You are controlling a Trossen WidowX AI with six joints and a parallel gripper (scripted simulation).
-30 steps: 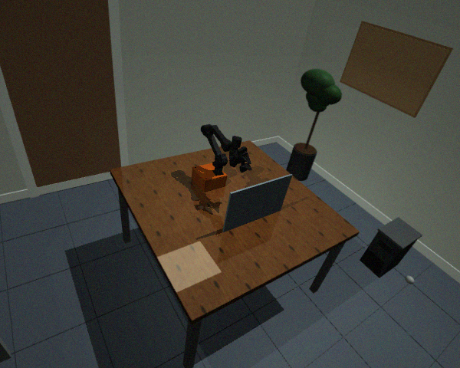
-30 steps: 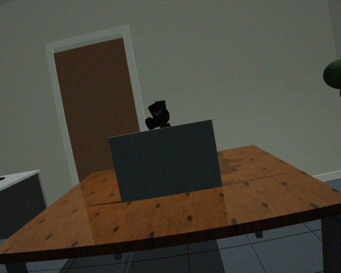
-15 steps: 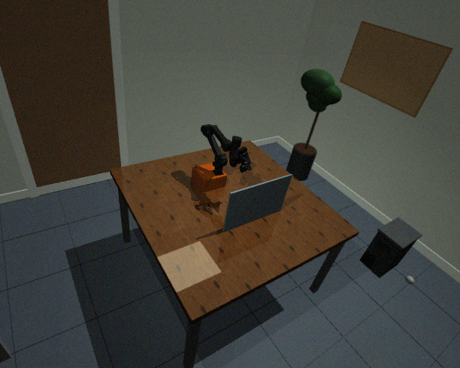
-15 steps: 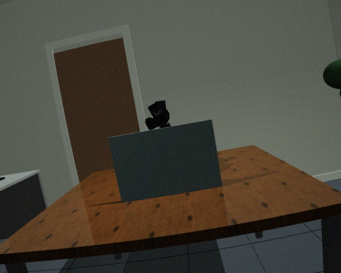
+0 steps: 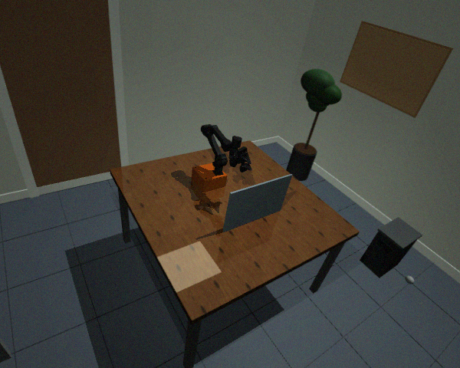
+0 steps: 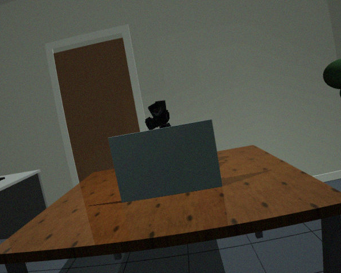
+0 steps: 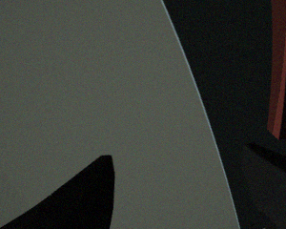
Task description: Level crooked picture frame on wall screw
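My gripper tip is 110 mm short of the picture frame, 40 mm to the right of it and 170 mm above it. Round my gripper tip: grey wall panel 130 mm ahead, 20 mm to the left, 190 mm below.
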